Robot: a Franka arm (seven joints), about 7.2 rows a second.
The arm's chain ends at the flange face. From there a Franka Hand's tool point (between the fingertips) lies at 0.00 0.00 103.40 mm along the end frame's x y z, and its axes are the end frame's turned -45 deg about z.
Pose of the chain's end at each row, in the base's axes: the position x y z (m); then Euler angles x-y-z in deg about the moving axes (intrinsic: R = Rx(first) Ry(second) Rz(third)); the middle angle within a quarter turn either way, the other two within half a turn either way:
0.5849 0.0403 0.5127 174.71 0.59 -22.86
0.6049 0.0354 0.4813 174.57 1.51 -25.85
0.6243 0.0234 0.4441 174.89 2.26 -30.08
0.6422 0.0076 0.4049 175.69 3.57 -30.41
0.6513 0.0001 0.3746 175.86 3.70 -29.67
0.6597 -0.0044 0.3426 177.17 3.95 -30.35
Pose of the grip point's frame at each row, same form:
0.5860 0.0308 0.4097 174.71 0.59 -67.86
0.6076 0.0256 0.3784 174.57 1.51 -70.85
0.6284 0.0142 0.3412 174.89 2.26 -75.08
0.6486 -0.0002 0.3020 175.69 3.57 -75.41
0.6580 -0.0073 0.2717 175.86 3.70 -74.67
0.6668 -0.0095 0.2396 177.17 3.95 -75.35

